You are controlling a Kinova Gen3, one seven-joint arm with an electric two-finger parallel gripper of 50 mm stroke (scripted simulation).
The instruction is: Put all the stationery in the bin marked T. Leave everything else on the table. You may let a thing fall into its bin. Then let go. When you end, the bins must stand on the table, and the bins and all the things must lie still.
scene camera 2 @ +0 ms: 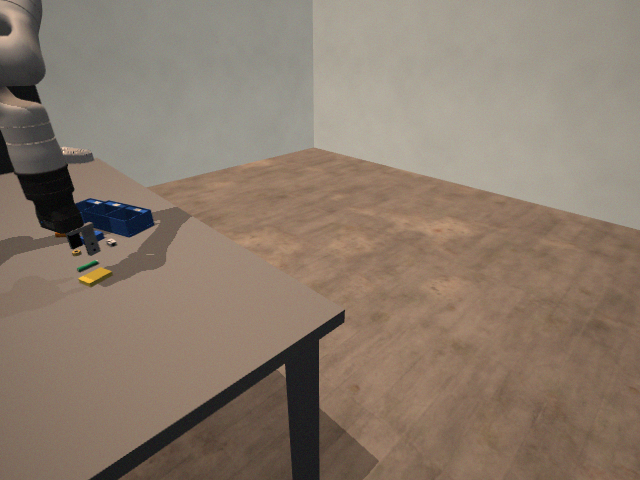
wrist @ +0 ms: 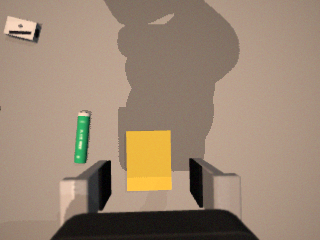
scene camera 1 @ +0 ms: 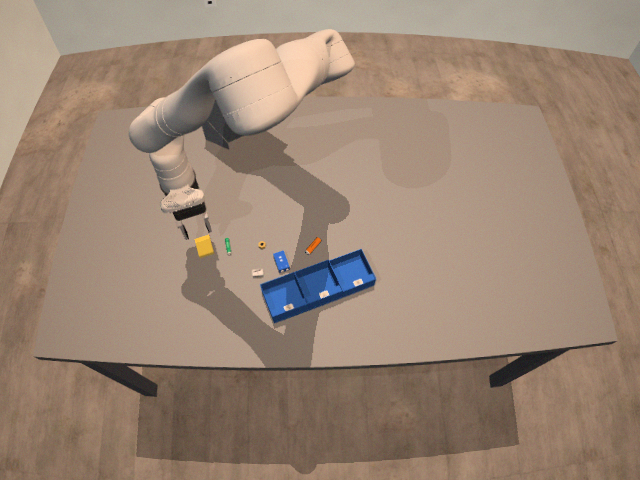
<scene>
blue three-compartment bin: scene camera 2; scene camera 1; not seen in the wrist view (out of frame)
same spot on blue three-compartment bin: (scene camera 2: 136, 224) = (scene camera 1: 264, 297)
</scene>
